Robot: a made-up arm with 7 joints.
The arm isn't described. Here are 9 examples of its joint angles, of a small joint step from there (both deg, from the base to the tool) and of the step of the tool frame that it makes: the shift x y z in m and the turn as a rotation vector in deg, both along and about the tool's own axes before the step.
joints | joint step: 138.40 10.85 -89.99 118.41 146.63 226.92 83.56 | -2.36 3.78 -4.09 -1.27 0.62 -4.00 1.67
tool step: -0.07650 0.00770 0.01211 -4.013 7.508 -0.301
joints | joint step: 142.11 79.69 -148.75 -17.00 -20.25 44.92 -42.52 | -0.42 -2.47 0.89 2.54 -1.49 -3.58 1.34
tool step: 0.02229 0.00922 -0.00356 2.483 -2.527 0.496
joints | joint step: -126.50 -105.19 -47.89 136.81 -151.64 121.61 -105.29 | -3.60 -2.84 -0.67 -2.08 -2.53 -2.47 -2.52
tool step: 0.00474 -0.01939 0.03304 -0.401 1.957 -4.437
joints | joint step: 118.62 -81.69 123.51 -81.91 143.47 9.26 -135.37 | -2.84 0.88 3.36 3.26 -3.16 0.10 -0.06
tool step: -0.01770 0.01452 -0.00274 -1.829 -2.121 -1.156
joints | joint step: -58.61 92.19 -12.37 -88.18 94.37 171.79 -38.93 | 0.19 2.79 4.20 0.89 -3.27 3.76 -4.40
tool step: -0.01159 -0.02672 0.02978 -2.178 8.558 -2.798
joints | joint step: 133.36 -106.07 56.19 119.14 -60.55 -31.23 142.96 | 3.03 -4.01 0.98 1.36 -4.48 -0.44 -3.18
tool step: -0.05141 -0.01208 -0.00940 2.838 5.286 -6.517
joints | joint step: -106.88 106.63 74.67 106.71 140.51 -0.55 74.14 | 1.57 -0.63 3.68 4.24 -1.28 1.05 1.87
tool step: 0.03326 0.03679 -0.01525 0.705 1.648 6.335
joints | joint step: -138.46 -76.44 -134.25 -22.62 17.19 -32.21 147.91 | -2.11 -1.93 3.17 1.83 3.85 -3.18 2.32
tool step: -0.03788 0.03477 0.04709 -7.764 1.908 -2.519
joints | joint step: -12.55 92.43 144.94 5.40 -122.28 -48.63 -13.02 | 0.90 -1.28 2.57 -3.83 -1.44 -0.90 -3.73
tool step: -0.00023 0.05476 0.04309 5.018 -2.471 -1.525
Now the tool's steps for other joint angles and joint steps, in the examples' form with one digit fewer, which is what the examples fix.
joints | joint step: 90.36 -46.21 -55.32 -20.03 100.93 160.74 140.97 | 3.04 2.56 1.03 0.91 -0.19 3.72 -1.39
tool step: -0.0138 0.0433 -0.0002 4.52 -2.90 1.88
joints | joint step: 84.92 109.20 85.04 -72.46 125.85 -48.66 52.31 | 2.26 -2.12 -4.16 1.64 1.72 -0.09 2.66
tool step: 0.0089 0.0000 0.0049 -2.54 -2.17 5.61
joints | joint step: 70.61 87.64 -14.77 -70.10 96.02 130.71 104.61 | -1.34 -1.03 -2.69 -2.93 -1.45 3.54 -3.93
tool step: -0.0038 0.0247 -0.0294 -0.23 -2.05 -3.18
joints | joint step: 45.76 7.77 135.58 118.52 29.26 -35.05 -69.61 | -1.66 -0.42 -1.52 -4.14 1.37 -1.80 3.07
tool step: -0.0072 -0.0186 -0.0372 -2.00 3.67 1.32
